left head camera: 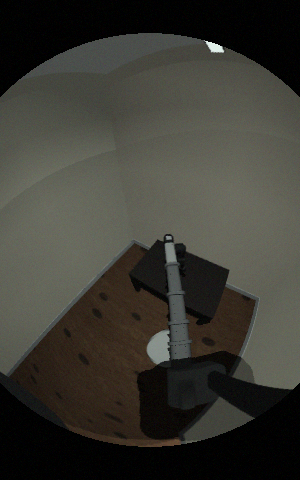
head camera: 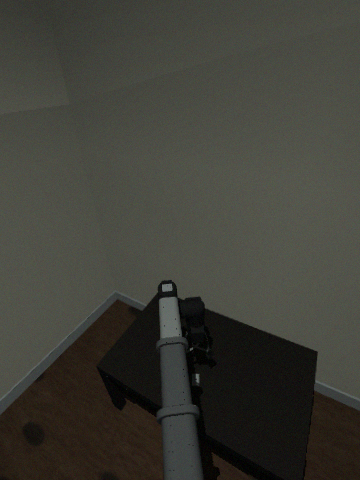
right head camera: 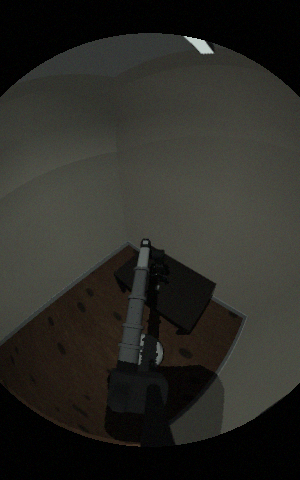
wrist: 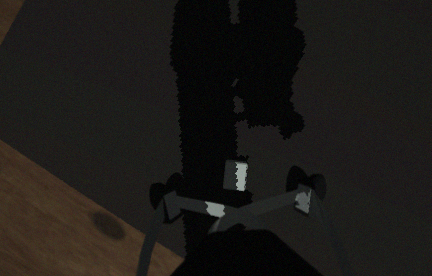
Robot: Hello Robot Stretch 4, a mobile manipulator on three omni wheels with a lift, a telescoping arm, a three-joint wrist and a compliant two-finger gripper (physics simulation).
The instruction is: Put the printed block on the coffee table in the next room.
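Seen in the pictures: gripper, fingertip midpoint: (head camera: 195, 358) (right head camera: 157, 278) (wrist: 236, 185); robot's base, origin of the base link: (left head camera: 167, 347) (right head camera: 142, 351).
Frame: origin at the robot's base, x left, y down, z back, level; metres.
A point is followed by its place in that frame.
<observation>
The block (head camera: 197, 379) {x -0.094, y -0.451, z -0.603 m} (right head camera: 158, 287) (wrist: 235, 175) {x -0.087, y -0.451, z -0.611 m} is small and pale, and its print cannot be made out. It rests on the dark coffee table (head camera: 265, 385) {x -0.382, y -0.422, z -0.553 m} (left head camera: 207, 282) {x -0.401, y -0.422, z -0.565 m} (right head camera: 190, 295) {x -0.403, y -0.423, z -0.544 m} (wrist: 375, 100) {x -0.303, y -0.422, z -0.707 m}, partly in the arm's shadow. My gripper (head camera: 202, 363) (wrist: 236, 185) {x -0.087, y -0.587, z -0.624 m} is open above the table. In the wrist view its fingertips stand wide apart to the left and right, with the block between their lines of view and a little beyond them, apart from both. In the left head camera view the block is hidden by or lost against the dark arm.
The telescoping arm (head camera: 175, 375) {x -0.001, y -1.003, z -0.355 m} (left head camera: 177, 305) {x -0.001, y -1.006, z -0.229 m} (right head camera: 134, 310) {x -0.001, y -1.006, z -0.225 m} reaches over the table's near edge. Walls (head camera: 225, 200) {x -0.289, y -1.056, z -1.064 m} meet in a corner behind the table. The round white base (left head camera: 158, 346) {x 0.089, y -0.187, z -0.024 m} shows on the brown floor (left head camera: 115, 330) {x 0.577, y 0.028, z -0.190 m}. Dark shadows cross the table top.
</observation>
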